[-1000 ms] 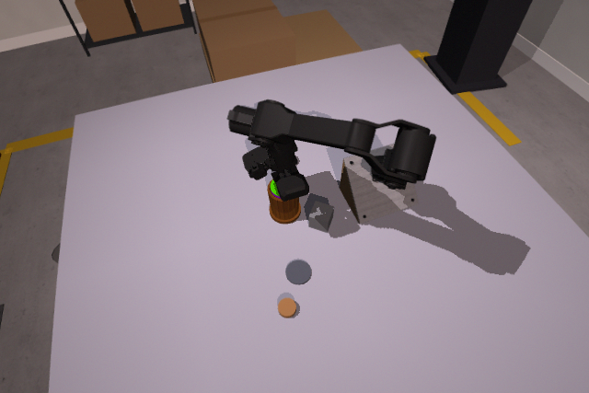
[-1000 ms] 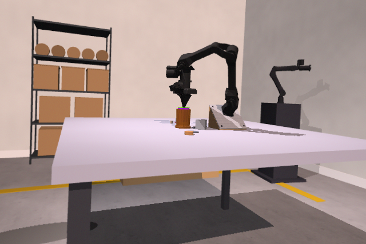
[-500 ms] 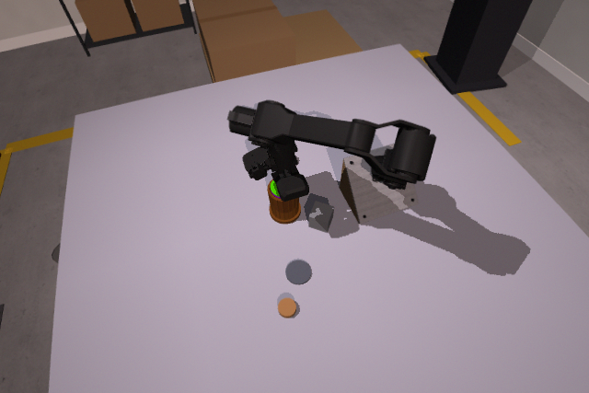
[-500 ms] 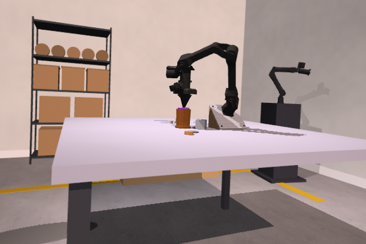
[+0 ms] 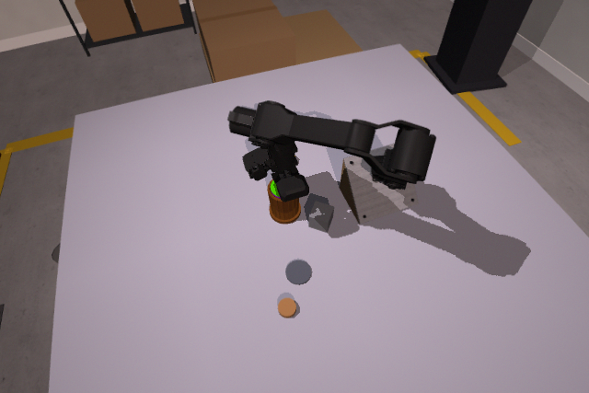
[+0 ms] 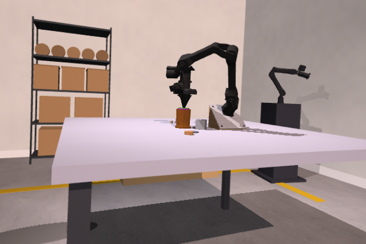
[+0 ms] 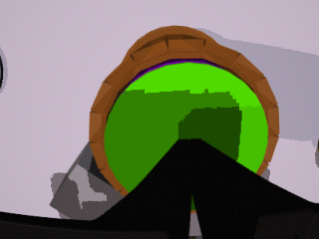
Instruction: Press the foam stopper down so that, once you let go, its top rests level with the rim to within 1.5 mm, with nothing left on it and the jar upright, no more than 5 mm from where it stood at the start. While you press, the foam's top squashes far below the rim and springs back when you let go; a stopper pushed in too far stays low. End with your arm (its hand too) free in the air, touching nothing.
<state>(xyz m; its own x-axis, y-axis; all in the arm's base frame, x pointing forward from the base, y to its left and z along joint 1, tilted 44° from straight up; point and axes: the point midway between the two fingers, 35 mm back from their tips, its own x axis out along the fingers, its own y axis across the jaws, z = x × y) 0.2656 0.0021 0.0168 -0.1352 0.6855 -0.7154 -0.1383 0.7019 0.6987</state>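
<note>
My hand is 5 cm above the bright green foam stopper. Round my hand: orange disc (26 cm to the left, 13 cm below, 4 cm ahead); grey cube (12 cm below, 8 cm behind, 5 cm to the left); dark grey disc (18 cm to the left, 14 cm below).
</note>
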